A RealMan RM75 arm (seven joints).
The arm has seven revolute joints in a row. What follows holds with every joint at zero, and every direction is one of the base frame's. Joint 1 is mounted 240.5 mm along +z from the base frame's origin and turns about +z. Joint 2 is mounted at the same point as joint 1 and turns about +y. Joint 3 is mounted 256 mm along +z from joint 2 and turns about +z. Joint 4 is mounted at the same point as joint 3 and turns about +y. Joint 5 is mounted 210 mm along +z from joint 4 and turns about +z. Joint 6 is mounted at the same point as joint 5 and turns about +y. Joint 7 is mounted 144 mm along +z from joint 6 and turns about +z. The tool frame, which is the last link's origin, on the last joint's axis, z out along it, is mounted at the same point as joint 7; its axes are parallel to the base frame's.
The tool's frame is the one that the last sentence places.
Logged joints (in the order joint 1, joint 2, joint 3, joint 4, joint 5, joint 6, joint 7), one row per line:
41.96, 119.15, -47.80, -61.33, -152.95, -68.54, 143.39
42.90, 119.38, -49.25, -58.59, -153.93, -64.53, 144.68
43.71, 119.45, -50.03, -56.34, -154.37, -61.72, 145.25
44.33, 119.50, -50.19, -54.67, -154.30, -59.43, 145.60
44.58, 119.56, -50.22, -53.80, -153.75, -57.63, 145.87
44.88, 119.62, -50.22, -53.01, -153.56, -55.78, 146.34
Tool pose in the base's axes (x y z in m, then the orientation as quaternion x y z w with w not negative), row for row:
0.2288, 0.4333, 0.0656, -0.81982, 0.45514, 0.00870, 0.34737
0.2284, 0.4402, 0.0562, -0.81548, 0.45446, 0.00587, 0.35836
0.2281, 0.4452, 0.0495, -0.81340, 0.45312, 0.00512, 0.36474
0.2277, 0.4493, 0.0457, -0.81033, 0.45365, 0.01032, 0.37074
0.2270, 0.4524, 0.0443, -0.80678, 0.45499, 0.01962, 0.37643
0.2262, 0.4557, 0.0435, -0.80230, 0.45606, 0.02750, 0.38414
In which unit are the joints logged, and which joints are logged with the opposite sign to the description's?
The joints are logged in degrees. Opposite sign: none.
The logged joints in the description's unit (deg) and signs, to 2 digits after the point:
41.96, 119.15, -47.80, -61.33, -152.95, -68.54, 143.39
42.90, 119.38, -49.25, -58.59, -153.93, -64.53, 144.68
43.71, 119.45, -50.03, -56.34, -154.37, -61.72, 145.25
44.33, 119.50, -50.19, -54.67, -154.30, -59.43, 145.60
44.58, 119.56, -50.22, -53.80, -153.75, -57.63, 145.87
44.88, 119.62, -50.22, -53.01, -153.56, -55.78, 146.34

